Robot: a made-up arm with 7 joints. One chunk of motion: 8 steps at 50 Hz.
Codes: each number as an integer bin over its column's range. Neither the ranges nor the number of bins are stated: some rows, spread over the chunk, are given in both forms.
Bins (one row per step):
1: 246 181 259 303 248 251
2: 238 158 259 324 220 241
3: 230 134 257 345 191 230
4: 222 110 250 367 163 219
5: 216 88 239 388 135 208
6: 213 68 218 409 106 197
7: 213 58 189 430 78 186
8: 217 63 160 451 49 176
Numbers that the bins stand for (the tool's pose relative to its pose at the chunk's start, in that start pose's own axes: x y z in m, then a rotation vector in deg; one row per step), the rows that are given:
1: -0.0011 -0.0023 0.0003 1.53 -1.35 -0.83
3: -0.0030 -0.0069 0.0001 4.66 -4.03 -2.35
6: -0.0050 -0.0133 -0.0029 9.41 -8.02 -4.74
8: -0.0045 -0.0138 -0.0075 12.54 -10.70 -6.26
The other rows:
2: -0.0021 -0.0045 0.0003 3.09 -2.67 -1.55
4: -0.0039 -0.0092 -0.0004 6.29 -5.34 -3.14
5: -0.0046 -0.0114 -0.0013 7.85 -6.66 -3.94
7: -0.0050 -0.0143 -0.0052 10.98 -9.34 -5.53

